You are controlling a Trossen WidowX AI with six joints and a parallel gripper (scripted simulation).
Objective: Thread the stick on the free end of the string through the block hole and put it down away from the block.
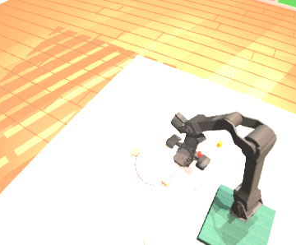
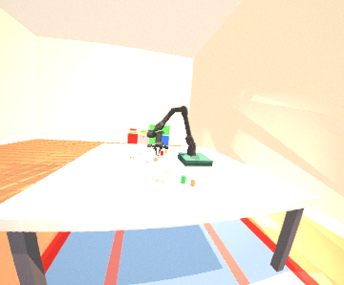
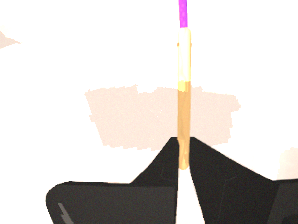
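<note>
The thin wooden stick is 1 cm ahead of my gripper tip, 4 cm to the left of it and 1 cm above it. From my gripper tip the other things lie so: red object (4 cm behind, 6 cm to the right, 2 cm above); then yellow piece (10 cm behind, 16 cm to the right, 2 cm above); then wooden block (2 cm ahead, 12 cm to the left, 2 cm above).
</note>
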